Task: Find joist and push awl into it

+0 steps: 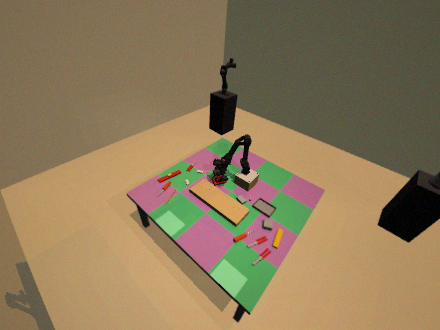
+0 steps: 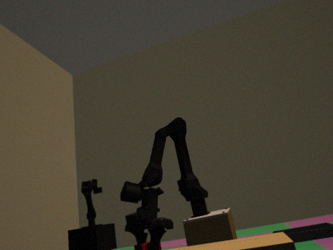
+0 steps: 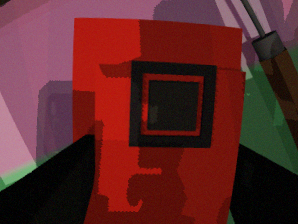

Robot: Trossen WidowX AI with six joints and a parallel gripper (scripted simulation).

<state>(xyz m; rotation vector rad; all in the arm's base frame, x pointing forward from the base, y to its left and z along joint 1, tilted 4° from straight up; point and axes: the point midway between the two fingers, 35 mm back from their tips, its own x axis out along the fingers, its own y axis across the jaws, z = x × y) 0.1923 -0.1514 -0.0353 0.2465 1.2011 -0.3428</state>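
Now: the awl 1 cm ahead of my gripper tip, 7 cm to the right of it and 2 cm below it. From my gripper tip the other things lie so: orange pencil: 43 cm ahead, 15 cm to the right, 2 cm below; stud finder: 1 cm ahead, 2 cm above; grey tray: 6 cm behind, 48 cm to the left, 1 cm below.
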